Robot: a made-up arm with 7 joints. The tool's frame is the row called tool. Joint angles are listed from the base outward.
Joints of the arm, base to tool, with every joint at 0 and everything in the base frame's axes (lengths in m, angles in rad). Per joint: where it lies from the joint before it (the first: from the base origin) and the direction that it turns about. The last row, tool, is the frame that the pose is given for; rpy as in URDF.
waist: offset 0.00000 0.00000 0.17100 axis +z
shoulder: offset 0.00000 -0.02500 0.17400 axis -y
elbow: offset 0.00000 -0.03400 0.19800 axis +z
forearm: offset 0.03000 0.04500 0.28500 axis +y
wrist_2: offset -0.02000 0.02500 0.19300 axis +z
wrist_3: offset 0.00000 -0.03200 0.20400 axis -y
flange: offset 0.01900 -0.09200 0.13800 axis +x
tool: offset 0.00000 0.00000 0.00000 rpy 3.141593 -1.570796 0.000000
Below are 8 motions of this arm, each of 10 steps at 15 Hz.
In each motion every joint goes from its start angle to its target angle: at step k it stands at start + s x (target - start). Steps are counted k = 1, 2, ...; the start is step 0. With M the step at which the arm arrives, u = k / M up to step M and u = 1 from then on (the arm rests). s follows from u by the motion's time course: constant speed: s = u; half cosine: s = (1 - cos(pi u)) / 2; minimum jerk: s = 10 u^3 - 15 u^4 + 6 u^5.
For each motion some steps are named. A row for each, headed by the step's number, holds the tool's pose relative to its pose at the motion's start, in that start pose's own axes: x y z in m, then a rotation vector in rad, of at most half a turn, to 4 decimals.
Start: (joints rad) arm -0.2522 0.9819 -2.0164 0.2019 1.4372 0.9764 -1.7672
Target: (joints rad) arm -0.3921 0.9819 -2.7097 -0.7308 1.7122 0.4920 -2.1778
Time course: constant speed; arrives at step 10
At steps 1, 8, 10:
1: 0.0494 0.0316 -0.0014 0.0068 0.0571 -0.1385
8: 0.4227 0.0111 -0.0066 0.2806 0.3841 -1.1860
10: 0.4956 -0.0700 -0.0022 0.4431 0.4571 -1.4841

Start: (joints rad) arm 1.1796 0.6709 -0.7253 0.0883 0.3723 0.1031 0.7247
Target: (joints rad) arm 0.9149 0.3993 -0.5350 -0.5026 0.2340 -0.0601 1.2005
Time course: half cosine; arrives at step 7
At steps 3, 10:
3: -0.0876 -0.1012 -0.0339 0.0204 0.0852 0.0114
10: -0.2396 -0.1925 -0.0709 0.0900 0.1954 0.0786

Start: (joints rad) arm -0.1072 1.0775 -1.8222 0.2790 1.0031 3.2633 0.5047
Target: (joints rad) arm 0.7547 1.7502 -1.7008 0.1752 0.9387 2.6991 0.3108
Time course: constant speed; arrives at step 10
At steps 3, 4, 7, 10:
3: 0.1292 0.1582 -0.0345 -0.2237 -0.1323 -0.3261
4: 0.1846 0.2045 -0.0493 -0.2952 -0.1785 -0.4343
7: 0.3832 0.3122 -0.0932 -0.4991 -0.3216 -0.7574
10: 0.6160 0.3619 -0.1189 -0.6849 -0.4700 -1.0787

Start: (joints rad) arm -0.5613 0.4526 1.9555 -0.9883 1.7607 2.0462 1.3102
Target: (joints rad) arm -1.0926 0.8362 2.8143 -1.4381 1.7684 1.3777 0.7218
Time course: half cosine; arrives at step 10
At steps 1, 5, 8, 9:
1: 0.0024 0.0024 -0.0026 -0.0127 -0.0011 -0.0036
5: 0.0644 0.0005 -0.0590 -0.1868 -0.0565 -0.1272
8: 0.1272 -0.0781 -0.1156 -0.2419 -0.1329 -0.3414
9: 0.1369 -0.0992 -0.1264 -0.2458 -0.1475 -0.3918

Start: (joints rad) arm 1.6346 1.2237 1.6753 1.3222 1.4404 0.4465 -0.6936
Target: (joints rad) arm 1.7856 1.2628 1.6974 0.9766 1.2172 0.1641 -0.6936
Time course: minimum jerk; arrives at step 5
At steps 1, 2, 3, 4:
1: 0.0092 -0.0137 0.0019 0.0100 -0.0143 -0.0320
2: 0.0461 -0.0790 0.0082 0.0481 -0.0782 -0.1747
3: 0.0845 -0.1796 0.0111 0.0823 -0.1667 -0.3731
4: 0.1015 -0.2554 0.0086 0.0928 -0.2274 -0.5115

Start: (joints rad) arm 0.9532 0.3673 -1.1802 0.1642 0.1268 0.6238 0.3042
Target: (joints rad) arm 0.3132 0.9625 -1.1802 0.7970 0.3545 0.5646 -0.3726
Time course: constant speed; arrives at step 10
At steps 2, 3, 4, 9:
2: 0.0455 0.0910 -0.0478 -0.1101 -0.0008 -0.0674
3: 0.0658 0.1335 -0.0816 -0.1580 -0.0007 -0.0957
4: 0.0837 0.1733 -0.1213 -0.2010 0.0002 -0.1210
9: 0.1215 0.3180 -0.3801 -0.3387 0.0294 -0.2228

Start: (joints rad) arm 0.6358 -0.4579 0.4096 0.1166 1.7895 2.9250 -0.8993
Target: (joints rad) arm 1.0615 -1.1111 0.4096 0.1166 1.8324 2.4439 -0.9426
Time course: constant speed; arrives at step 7
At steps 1, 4, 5, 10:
1: -0.0500 0.0534 0.0197 -0.0165 -0.0910 -0.0823
4: -0.1863 0.2480 0.0291 -0.0608 -0.3862 -0.3153
5: -0.2229 0.3221 0.0163 -0.0745 -0.4905 -0.3881
10: -0.2757 0.4797 -0.0294 -0.1021 -0.7056 -0.5265

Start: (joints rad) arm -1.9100 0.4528 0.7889 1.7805 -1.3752 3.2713 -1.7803
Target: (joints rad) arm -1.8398 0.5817 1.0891 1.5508 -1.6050 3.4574 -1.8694
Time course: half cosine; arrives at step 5
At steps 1, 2, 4, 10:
1: -0.0056 0.0083 0.0169 -0.0628 0.0260 -0.0294
2: -0.0191 0.0332 0.0600 -0.2264 0.0919 -0.1065
4: -0.0429 0.1050 0.1494 -0.5870 0.2290 -0.2782
10: -0.0460 0.1194 0.1633 -0.6478 0.2511 -0.3073

